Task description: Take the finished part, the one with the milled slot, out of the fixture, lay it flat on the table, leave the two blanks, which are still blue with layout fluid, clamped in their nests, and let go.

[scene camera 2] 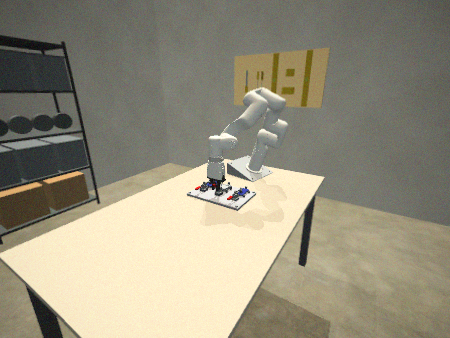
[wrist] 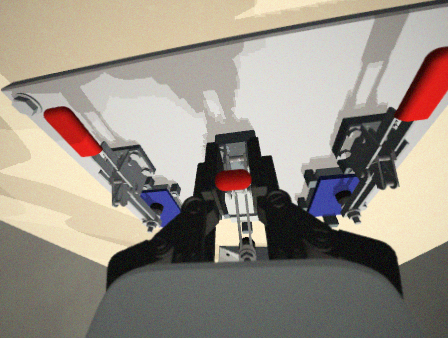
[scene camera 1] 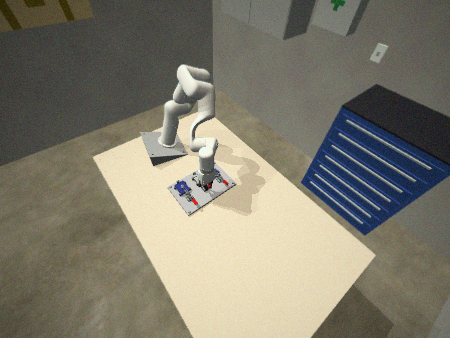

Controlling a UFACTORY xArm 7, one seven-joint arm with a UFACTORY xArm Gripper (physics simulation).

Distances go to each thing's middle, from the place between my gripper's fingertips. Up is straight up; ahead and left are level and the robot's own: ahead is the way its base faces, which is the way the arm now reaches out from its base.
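Scene:
The fixture plate (scene camera 1: 203,198) is 5 cm below my hand, 6 cm behind it and 1 cm to the right of it. Then there is the red handle (wrist: 238,179), 1 cm above my hand and 1 cm behind it. Going by their middles, the red handle is the nearest to my hand of the things named here.

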